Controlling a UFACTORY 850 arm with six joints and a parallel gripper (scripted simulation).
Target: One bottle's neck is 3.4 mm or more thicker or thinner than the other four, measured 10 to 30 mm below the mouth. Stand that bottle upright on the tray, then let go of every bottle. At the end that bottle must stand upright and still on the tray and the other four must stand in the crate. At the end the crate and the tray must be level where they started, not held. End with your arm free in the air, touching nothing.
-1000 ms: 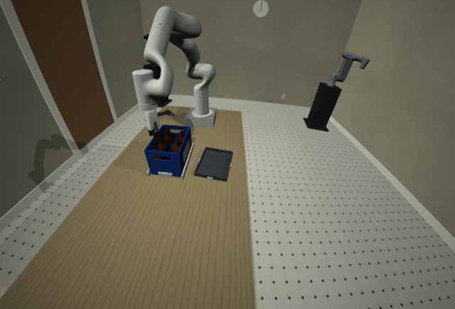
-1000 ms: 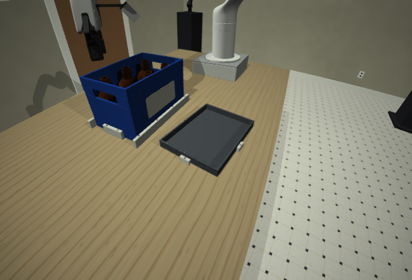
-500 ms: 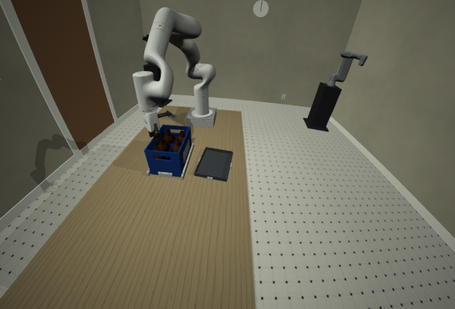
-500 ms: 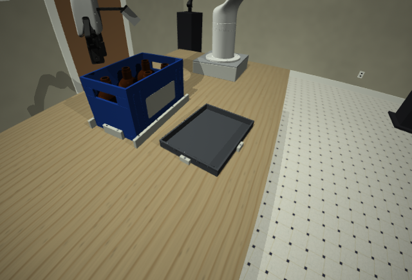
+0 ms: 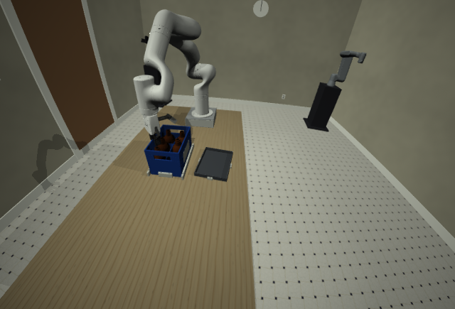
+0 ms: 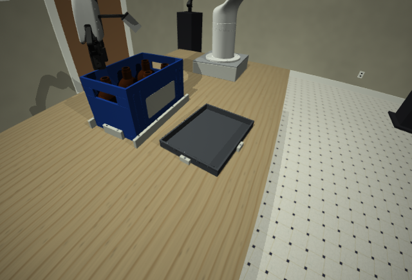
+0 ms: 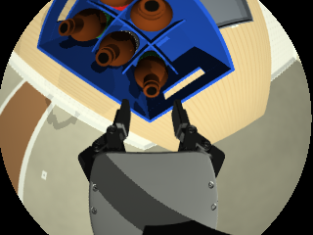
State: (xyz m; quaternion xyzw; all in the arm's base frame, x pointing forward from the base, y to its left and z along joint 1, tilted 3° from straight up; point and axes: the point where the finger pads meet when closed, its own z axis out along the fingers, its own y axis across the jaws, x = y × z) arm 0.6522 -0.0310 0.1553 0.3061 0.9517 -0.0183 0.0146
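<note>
Now: hand 90 mm past the blue crate, 30 mm to the right of it and 130 mm above it. The rest, counted from my hand: dark grey tray (130 mm behind, 290 mm to the left, 210 mm below); then bottle (100 mm behind, 70 mm to the left, 130 mm below).
</note>
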